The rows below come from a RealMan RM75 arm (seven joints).
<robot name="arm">
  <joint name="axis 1" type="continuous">
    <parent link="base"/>
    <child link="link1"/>
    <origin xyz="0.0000 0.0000 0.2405" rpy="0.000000 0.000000 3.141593"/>
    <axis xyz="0 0 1"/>
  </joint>
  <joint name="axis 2" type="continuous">
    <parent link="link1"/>
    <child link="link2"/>
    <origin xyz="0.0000 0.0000 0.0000" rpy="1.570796 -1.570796 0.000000"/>
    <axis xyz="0 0 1"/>
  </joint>
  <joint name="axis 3" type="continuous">
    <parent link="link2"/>
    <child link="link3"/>
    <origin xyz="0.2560 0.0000 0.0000" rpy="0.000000 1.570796 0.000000"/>
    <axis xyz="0 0 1"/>
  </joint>
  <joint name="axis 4" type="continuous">
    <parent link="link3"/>
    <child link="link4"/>
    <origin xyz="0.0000 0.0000 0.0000" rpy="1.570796 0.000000 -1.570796"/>
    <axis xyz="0 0 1"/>
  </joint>
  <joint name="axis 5" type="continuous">
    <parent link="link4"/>
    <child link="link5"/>
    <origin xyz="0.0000 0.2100 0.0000" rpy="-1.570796 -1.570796 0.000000"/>
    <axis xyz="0 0 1"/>
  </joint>
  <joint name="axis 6" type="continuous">
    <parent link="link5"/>
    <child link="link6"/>
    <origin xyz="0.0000 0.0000 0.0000" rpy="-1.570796 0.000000 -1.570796"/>
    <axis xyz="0 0 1"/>
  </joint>
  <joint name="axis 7" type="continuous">
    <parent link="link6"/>
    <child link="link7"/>
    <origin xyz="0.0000 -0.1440 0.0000" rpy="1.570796 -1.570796 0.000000"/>
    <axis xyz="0 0 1"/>
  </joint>
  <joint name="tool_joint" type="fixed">
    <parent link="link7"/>
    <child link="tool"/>
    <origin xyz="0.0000 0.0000 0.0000" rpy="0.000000 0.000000 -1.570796"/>
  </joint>
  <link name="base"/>
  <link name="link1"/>
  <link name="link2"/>
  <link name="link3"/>
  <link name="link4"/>
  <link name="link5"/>
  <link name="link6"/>
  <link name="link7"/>
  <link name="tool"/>
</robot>
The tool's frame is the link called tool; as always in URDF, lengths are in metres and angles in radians. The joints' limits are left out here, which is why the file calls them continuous.
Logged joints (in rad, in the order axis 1, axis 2, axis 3, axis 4, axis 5, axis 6, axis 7), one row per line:
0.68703, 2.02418, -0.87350, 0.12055, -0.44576, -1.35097, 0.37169
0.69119, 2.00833, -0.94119, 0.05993, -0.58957, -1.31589, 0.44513
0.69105, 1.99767, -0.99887, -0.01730, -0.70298, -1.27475, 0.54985
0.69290, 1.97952, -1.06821, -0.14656, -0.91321, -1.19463, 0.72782
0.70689, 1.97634, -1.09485, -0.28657, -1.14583, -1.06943, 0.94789
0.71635, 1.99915, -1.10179, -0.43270, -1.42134, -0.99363, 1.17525
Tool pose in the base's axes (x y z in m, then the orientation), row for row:
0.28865, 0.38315, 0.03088, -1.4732, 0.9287, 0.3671
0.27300, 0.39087, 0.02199, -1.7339, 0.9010, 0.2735
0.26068, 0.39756, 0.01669, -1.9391, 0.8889, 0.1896
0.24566, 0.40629, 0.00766, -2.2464, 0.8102, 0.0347
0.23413, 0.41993, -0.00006, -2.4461, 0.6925, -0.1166
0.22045, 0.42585, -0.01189, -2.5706, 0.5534, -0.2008
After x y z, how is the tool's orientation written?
As angles about the fixed x, y, z axes (roll, pitch, yaw), in radians.
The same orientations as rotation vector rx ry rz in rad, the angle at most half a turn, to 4 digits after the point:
-1.5117, 0.5028, 0.9674
-1.7134, 0.4427, 0.9738
-1.8687, 0.4197, 0.9813
-2.1114, 0.3966, 0.9197
-2.2819, 0.4349, 0.7810
-2.4224, 0.4497, 0.6215

